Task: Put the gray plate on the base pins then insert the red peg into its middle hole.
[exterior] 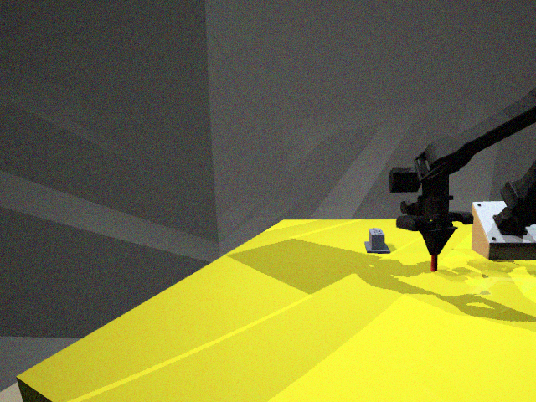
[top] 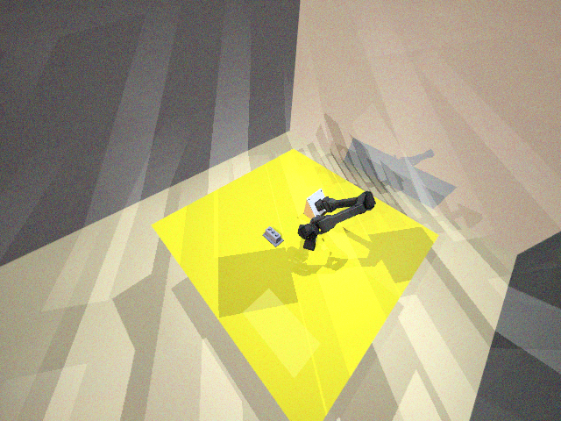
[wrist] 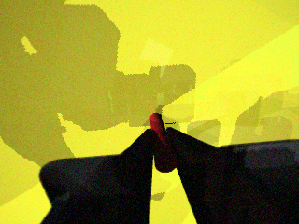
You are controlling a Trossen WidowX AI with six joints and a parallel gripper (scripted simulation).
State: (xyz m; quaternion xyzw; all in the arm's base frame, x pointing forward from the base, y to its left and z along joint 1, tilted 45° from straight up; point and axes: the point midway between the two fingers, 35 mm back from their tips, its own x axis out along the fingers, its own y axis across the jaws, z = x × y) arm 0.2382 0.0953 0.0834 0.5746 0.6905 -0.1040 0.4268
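My gripper tip is now 120 mm short of the gray plate, 190 mm to the left of it and 10 mm below it. Round my gripper tip: gray base: 120 mm ahead, 190 mm to the right, 30 mm below; red peg: right at my gripper tip.
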